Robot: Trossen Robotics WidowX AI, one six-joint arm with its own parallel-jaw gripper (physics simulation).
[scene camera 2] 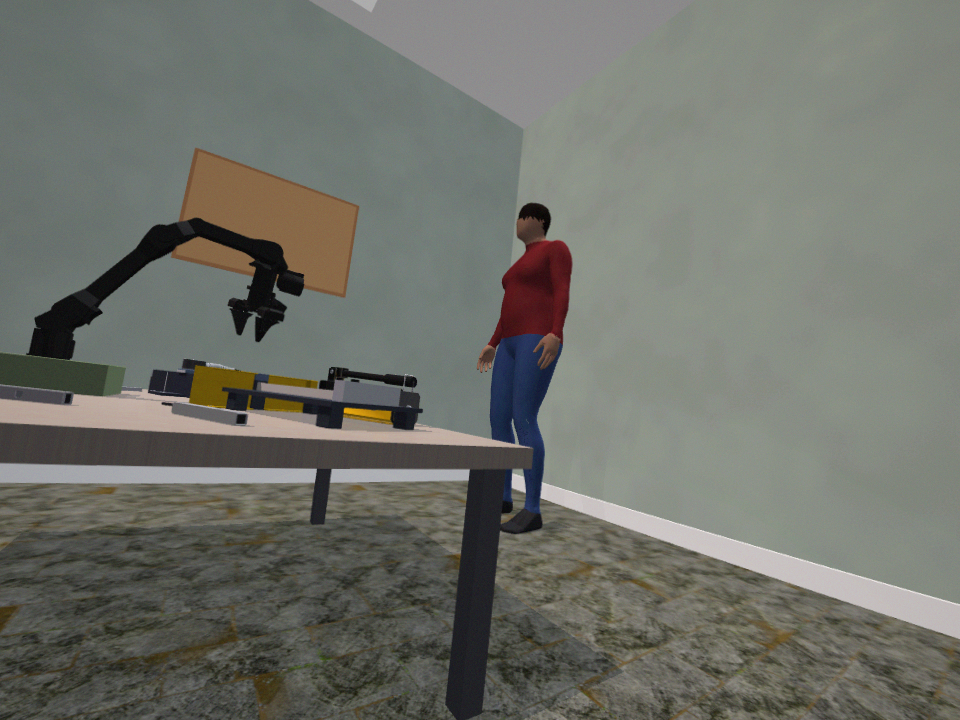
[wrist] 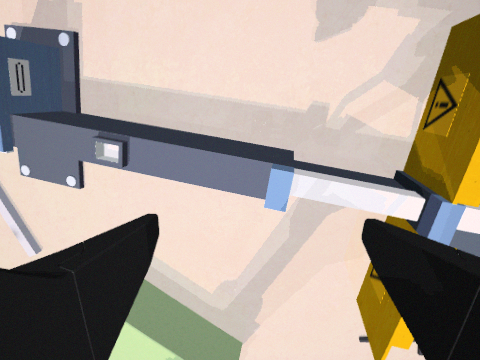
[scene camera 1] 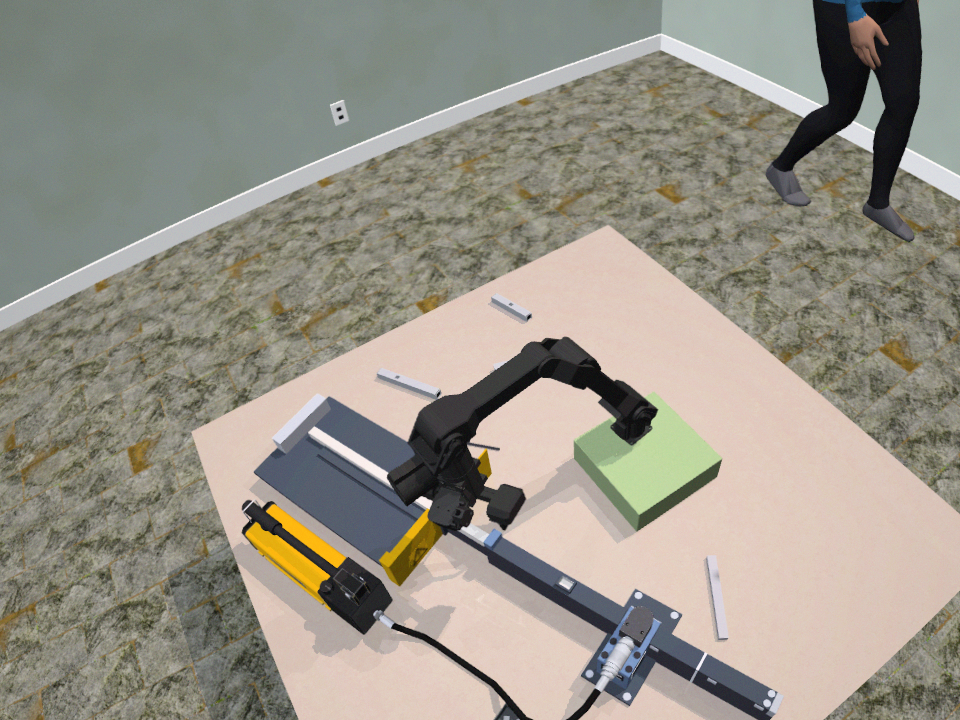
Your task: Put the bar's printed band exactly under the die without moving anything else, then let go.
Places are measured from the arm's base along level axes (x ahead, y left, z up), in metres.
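Pixels of known places: gripper, fingertip midpoint: (scene camera 2: 247, 338) (wrist: 261, 226) (scene camera 1: 483, 520); arm's base at its link origin: (scene camera 2: 48, 357) (scene camera 1: 631, 428).
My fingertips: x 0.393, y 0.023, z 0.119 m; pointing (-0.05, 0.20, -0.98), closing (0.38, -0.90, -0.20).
For each thing: its top centre in the pictures, then the offset to it from my fingertips. "spot": a spot on its surface instead. Level surfaces: height alone.
- dark channel at a spot on its surface: (wrist: 200, 160) (scene camera 1: 523, 563) spot: dx -0.028, dy +0.062, dz -0.116 m
- channel's small window at a spot on its surface: (wrist: 108, 150) (scene camera 1: 570, 586) spot: dx -0.064, dy +0.152, dz -0.121 m
- dark tray at its surface level: dz -0.141 m
- yellow tool at a spot on its surface: (scene camera 1: 298, 550) spot: dx +0.292, dy -0.210, dz -0.065 m
- black cable at a spot on its surface: (scene camera 1: 457, 658) spot: dx +0.168, dy +0.106, dz -0.180 m
The long white bar (scene camera 1: 348, 455) (wrist: 352, 192) lies along the dark tray, passes between the yellow guards and enters the dark channel (scene camera 1: 535, 570) (wrist: 200, 160). Something pale shows through the channel's small window (scene camera 1: 566, 582) (wrist: 108, 150). I cannot make out a printed band on the bar. The blue press unit (scene camera 1: 639, 624) (wrist: 37, 95) stands over the channel; the die inside is hidden. My gripper (scene camera 1: 479, 509) (scene camera 2: 248, 336) (wrist: 261, 226) is open and empty, high above the table near the exposed stretch of bar between guard and channel.
Yellow guards (scene camera 1: 412, 546) (wrist: 447, 110) flank the bar. A dark tray (scene camera 1: 341, 507), yellow tool (scene camera 1: 298, 550) and black cable (scene camera 1: 457, 658) lie left and front. The green block (scene camera 1: 659, 465) (wrist: 185, 320) bears the arm. Loose grey bars (scene camera 1: 407, 383) (scene camera 1: 511, 306) (scene camera 1: 717, 596) lie around.
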